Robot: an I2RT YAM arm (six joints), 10 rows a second.
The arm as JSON. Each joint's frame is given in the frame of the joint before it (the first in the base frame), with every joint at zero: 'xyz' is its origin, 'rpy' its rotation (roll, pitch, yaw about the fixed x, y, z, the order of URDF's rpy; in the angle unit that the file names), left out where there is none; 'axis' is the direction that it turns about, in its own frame. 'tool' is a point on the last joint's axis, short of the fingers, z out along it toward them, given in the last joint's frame.
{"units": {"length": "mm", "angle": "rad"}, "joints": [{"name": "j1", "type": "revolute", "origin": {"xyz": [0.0, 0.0, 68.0]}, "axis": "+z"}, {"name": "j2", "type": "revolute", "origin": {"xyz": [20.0, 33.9, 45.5], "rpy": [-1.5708, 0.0, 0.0]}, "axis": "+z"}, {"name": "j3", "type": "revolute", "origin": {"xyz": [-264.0, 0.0, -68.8], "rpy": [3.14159, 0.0, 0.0]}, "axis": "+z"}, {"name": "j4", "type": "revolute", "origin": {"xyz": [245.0, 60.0, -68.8]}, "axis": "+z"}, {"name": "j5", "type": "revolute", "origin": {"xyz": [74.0, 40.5, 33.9], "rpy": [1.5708, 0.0, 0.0]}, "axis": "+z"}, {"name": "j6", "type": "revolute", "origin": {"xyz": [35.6, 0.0, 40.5], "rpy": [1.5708, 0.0, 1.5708]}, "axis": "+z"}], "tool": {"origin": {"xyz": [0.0, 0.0, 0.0], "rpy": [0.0, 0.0, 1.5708]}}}
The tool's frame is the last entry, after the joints.
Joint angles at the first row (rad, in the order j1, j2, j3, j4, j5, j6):
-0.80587 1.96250 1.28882 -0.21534 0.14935 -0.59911
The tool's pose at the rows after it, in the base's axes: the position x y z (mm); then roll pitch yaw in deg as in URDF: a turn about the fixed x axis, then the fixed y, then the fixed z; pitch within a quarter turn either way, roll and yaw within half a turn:
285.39 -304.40 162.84 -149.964 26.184 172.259
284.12 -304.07 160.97 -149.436 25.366 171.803
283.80 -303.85 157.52 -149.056 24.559 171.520
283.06 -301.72 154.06 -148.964 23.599 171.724
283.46 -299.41 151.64 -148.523 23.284 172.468
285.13 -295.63 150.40 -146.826 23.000 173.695
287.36 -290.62 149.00 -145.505 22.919 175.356
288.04 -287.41 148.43 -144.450 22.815 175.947
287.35 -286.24 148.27 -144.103 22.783 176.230
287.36 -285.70 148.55 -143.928 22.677 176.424
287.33 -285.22 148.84 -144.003 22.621 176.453
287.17 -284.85 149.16 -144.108 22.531 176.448
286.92 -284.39 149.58 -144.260 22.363 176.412
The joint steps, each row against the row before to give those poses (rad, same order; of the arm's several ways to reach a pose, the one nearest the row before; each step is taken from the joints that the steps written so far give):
0.00152 0.00496 -0.00534 -0.00572 0.00686 0.00038
0.00000 0.00075 -0.00573 0.00037 0.01946 -0.00001
0.00116 0.00612 -0.00456 0.00342 0.01602 -0.00112
0.00306 0.00114 -0.01070 0.00079 0.00917 -0.00687
0.00495 -0.00075 -0.01258 0.01373 0.00419 -0.00953
0.01106 -0.00534 -0.01868 0.02936 0.02022 -0.01412
0.01334 -0.00650 -0.02100 0.03052 0.00953 -0.01641
0.00803 -0.00610 -0.01525 0.01983 0.01412 -0.00533
0.00114 -0.00459 -0.00879 0.00840 0.00267 -0.00421
0.00114 -0.00188 -0.00187 0.00114 0.00190 -0.00305
0.00078 -0.00154 -0.00041 -0.00267 -0.00038 0.00001
0.00035 -0.00153 -0.00001 -0.00380 -0.00038 -0.00001
0.00040 -0.00191 0.00038 -0.00611 0.00001 0.00001

